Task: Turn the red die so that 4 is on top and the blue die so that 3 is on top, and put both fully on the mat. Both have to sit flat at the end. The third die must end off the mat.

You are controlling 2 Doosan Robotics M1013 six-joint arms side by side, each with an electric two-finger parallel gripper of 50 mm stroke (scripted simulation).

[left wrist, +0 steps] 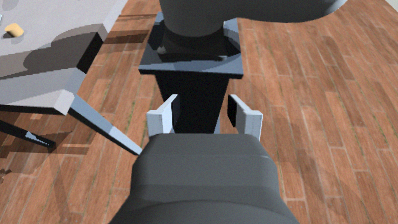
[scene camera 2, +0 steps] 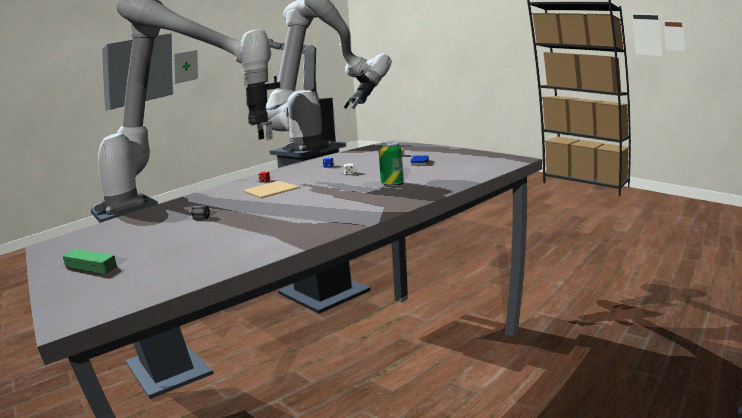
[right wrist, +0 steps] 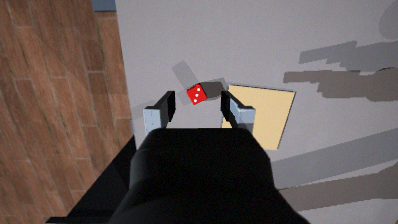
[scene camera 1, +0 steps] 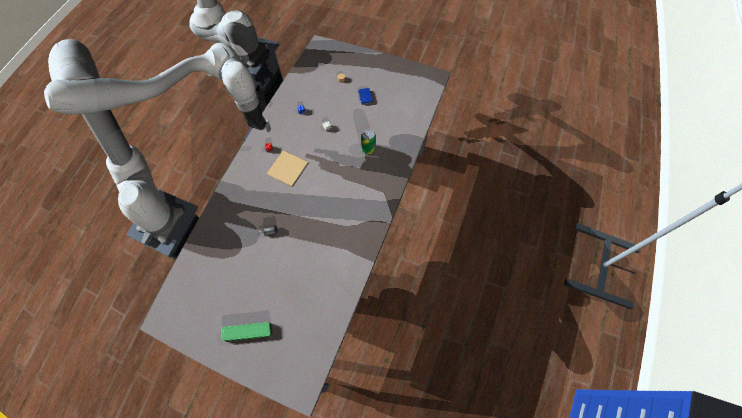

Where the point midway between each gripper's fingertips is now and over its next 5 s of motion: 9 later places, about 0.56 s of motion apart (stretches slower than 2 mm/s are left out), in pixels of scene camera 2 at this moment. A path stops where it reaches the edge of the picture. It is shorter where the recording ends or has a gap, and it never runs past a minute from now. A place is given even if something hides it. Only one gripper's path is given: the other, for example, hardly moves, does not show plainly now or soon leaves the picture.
My right gripper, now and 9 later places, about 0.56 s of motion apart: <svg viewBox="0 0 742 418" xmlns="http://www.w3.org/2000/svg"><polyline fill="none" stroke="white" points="265,139 266,160 267,168 278,166 312,163 344,160 351,160 346,159 333,155 330,154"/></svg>
